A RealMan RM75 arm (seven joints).
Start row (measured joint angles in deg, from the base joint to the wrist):
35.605, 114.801, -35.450, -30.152, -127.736, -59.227, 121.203
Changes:
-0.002, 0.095, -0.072, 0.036, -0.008, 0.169, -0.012
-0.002, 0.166, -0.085, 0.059, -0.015, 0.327, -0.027
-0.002, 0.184, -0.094, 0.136, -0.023, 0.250, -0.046
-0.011, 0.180, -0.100, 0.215, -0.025, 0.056, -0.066
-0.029, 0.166, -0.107, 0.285, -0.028, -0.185, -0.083
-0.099, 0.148, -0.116, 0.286, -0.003, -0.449, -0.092
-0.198, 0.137, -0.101, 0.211, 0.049, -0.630, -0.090
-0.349, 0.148, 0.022, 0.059, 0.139, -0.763, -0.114
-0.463, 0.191, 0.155, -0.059, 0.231, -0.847, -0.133
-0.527, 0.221, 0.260, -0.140, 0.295, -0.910, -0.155
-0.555, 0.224, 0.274, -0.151, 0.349, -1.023, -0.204
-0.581, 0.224, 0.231, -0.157, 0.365, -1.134, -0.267
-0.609, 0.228, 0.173, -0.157, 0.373, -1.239, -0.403
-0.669, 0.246, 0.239, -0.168, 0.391, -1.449, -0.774
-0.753, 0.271, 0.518, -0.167, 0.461, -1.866, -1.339
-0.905, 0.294, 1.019, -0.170, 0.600, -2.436, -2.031
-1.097, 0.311, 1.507, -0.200, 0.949, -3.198, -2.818
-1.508, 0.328, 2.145, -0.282, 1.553, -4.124, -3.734
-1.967, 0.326, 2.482, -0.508, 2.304, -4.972, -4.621
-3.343, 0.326, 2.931, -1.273, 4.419, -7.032, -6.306
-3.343, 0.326, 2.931, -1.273, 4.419, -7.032, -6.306
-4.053, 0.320, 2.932, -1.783, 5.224, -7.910, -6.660
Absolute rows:
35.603, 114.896, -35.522, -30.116, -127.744, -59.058, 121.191
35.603, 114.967, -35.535, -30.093, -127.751, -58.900, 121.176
35.603, 114.985, -35.544, -30.016, -127.759, -58.977, 121.157
35.594, 114.981, -35.550, -29.937, -127.761, -59.171, 121.137
35.576, 114.967, -35.557, -29.867, -127.764, -59.412, 121.120
35.506, 114.949, -35.566, -29.866, -127.739, -59.676, 121.111
35.407, 114.938, -35.551, -29.941, -127.687, -59.857, 121.113
35.256, 114.949, -35.428, -30.093, -127.597, -59.990, 121.089
35.142, 114.992, -35.295, -30.211, -127.505, -60.074, 121.070
35.078, 115.022, -35.190, -30.292, -127.441, -60.137, 121.048
35.050, 115.025, -35.176, -30.303, -127.387, -60.250, 120.999
35.024, 115.025, -35.219, -30.309, -127.371, -60.361, 120.936
34.996, 115.029, -35.277, -30.309, -127.363, -60.466, 120.800
34.936, 115.047, -35.211, -30.320, -127.345, -60.676, 120.429
34.852, 115.072, -34.932, -30.319, -127.275, -61.093, 119.864
34.700, 115.095, -34.431, -30.322, -127.136, -61.663, 119.172
34.508, 115.112, -33.943, -30.352, -126.787, -62.425, 118.385
34.097, 115.129, -33.305, -30.434, -126.183, -63.351, 117.469
33.638, 115.127, -32.968, -30.660, -125.432, -64.199, 116.582
32.262, 115.127, -32.519, -31.425, -123.317, -66.259, 114.897
32.262, 115.127, -32.519, -31.425, -123.317, -66.259, 114.897
31.552, 115.121, -32.518, -31.935, -122.512, -67.137, 114.543

